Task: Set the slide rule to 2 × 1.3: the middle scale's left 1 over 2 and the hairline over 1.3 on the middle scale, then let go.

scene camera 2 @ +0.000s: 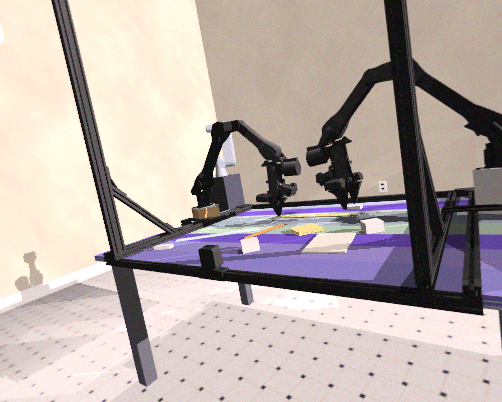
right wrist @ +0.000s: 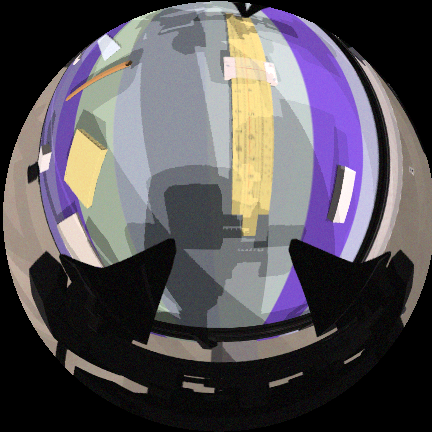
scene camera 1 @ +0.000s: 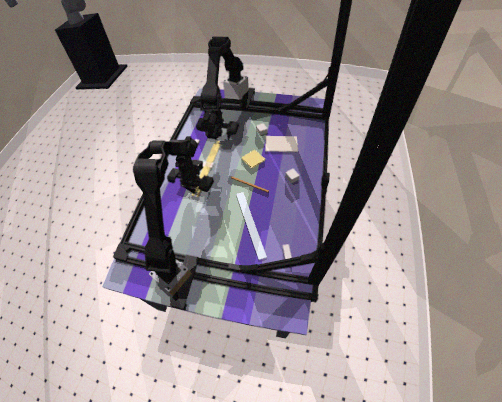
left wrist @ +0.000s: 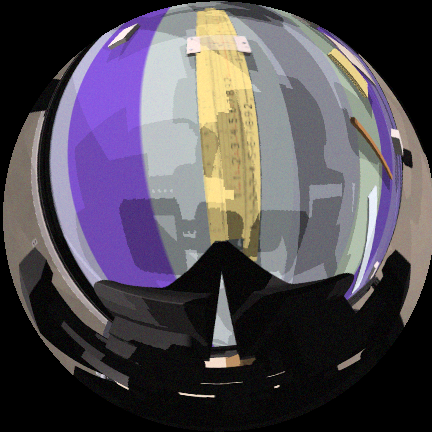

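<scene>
The yellow slide rule point(scene camera 1: 214, 151) point(scene camera 2: 317, 215) point(left wrist: 224, 110) point(right wrist: 252, 120) lies flat on the striped table. Its pale cursor point(left wrist: 218, 45) point(right wrist: 250, 71) sits across the rule, with a thin hairline. In the right wrist view the middle scale's slide point(right wrist: 249, 228) sticks out past the body's end nearest the right gripper. The exact scale readings are too small to tell. My left gripper point(scene camera 2: 278, 213) point(left wrist: 220, 246) is shut with nothing between its fingers, at the rule's other end, which its tips partly hide; contact is unclear. My right gripper point(scene camera 2: 350, 204) point(right wrist: 234, 245) is open and empty, above the table beyond the protruding slide.
A yellow block point(scene camera 1: 253, 159) point(scene camera 2: 307, 229) point(right wrist: 85, 167), an orange stick point(scene camera 1: 250, 184) point(scene camera 2: 265, 231), a pale blue bar point(scene camera 1: 251, 226) and a cream board point(scene camera 1: 281, 144) point(scene camera 2: 329, 243) lie beside the rule. Small white blocks point(scene camera 1: 292, 175) point(right wrist: 342, 195) lie around. A black frame point(scene camera 1: 326, 200) edges the table.
</scene>
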